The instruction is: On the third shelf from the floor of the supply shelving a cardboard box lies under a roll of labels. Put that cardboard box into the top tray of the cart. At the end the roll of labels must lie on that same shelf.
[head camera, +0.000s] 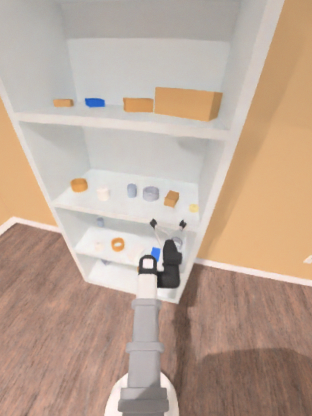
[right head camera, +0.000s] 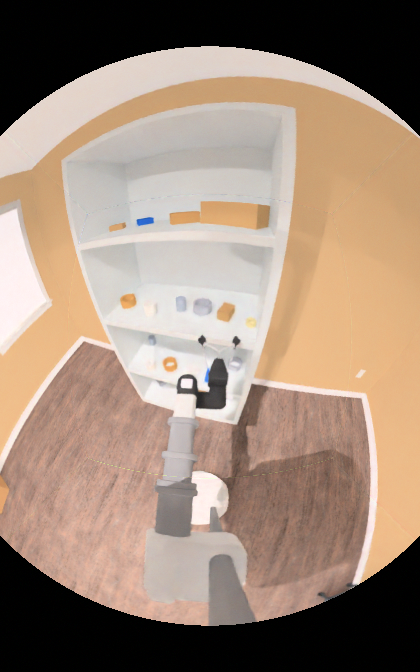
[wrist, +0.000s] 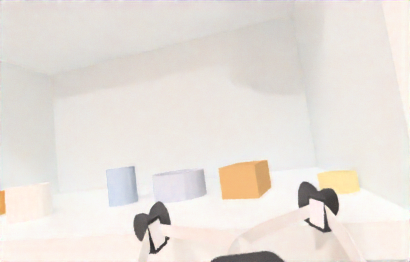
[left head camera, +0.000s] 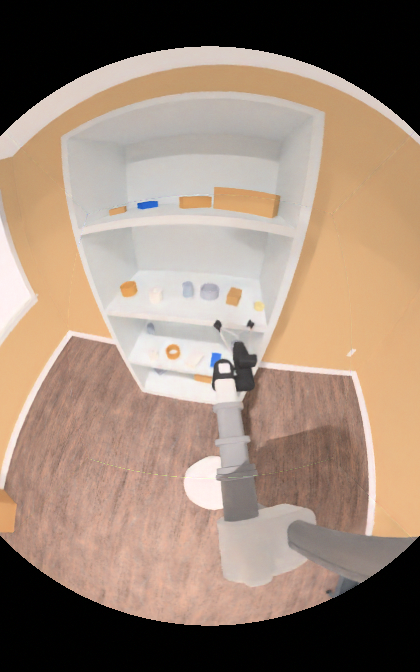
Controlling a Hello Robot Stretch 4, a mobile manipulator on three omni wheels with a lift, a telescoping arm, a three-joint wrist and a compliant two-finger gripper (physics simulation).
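Places are measured from the robot's base along level axes (x down, y ahead, z right), in centimetres.
Pixels of known places: gripper, fingertip midpoint: [head camera: 167, 220] [wrist: 232, 207].
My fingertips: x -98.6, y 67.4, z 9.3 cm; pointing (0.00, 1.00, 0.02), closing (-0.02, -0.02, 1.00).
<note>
Ahead of a thing's pixels: the offset from my fingertips to its top centre. "*": to the spot under its first point.
An orange-brown cardboard box @(dx -2.7, dy +18.7, dz +3.6 cm) [head camera: 171, 198] [left head camera: 233, 296] [right head camera: 225, 312] [wrist: 239, 181] stands on the supply shelf @(* dx +2.6, dy +6.9, dz -27.7 cm) [head camera: 115, 213] [left head camera: 165, 320] [wrist: 75, 229], with nothing on top of it. A grey ring-shaped roll @(dx -2.5, dy +23.4, dz -8.9 cm) [head camera: 150, 193] [left head camera: 209, 291] [right head camera: 202, 306] [wrist: 179, 185] is to its left, and a small yellow roll @(dx -0.2, dy +12.1, dz +15.8 cm) [head camera: 194, 208] [left head camera: 258, 306] [right head camera: 251, 322] [wrist: 339, 181] is to its right. I cannot tell which roll holds labels. My gripper [head camera: 168, 224] [left head camera: 234, 324] [right head camera: 219, 341] [wrist: 232, 207] is open and empty at the shelf's front edge; in the wrist view the box appears beyond the gap between its fingertips. The cart does not show.
A blue-grey cylinder @(dx -4.7, dy +24.1, dz -20.5 cm) [head camera: 132, 190] [wrist: 121, 186], a cream roll @(dx -3.7, dy +21.1, dz -37.4 cm) [head camera: 103, 193] [wrist: 28, 202] and an orange roll @(dx -2.7, dy +30.1, dz -55.3 cm) [head camera: 79, 185] stand farther left. A large brown box @(dx -53.4, dy +25.1, dz +6.0 cm) [head camera: 187, 103] stands on the shelf above. The shelving's right side panel @(* dx -56.0, dy -2.8, dz +17.9 cm) [head camera: 250, 85] rises beside the yellow roll.
</note>
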